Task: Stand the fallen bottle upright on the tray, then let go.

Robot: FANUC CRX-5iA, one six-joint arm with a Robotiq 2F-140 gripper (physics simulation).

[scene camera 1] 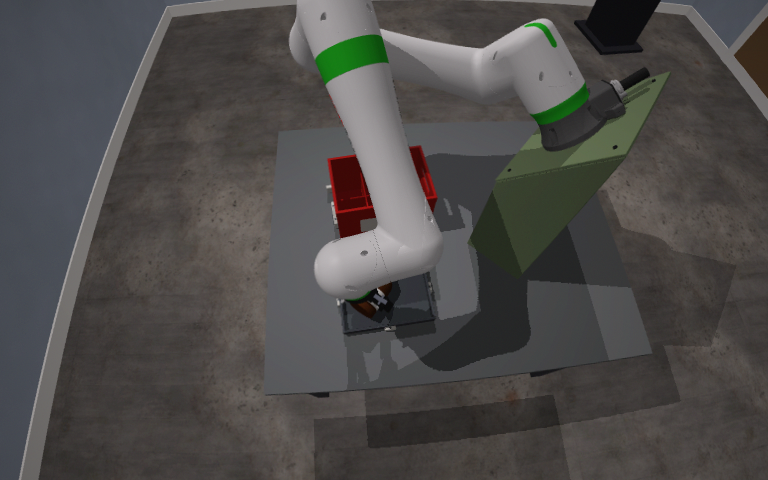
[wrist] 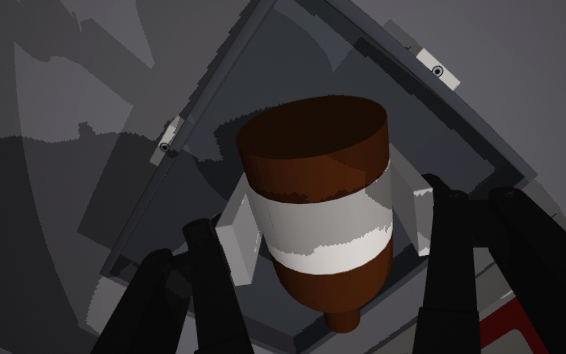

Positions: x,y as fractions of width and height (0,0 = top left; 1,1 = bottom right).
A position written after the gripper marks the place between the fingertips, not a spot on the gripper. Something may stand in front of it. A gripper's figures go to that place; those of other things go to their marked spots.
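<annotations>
Gripper (wrist: 0.57,0.51) at 0.20 m from the lens; brown bottle (wrist: 0.56,0.48) at 0.14 m from the lens.
</annotations>
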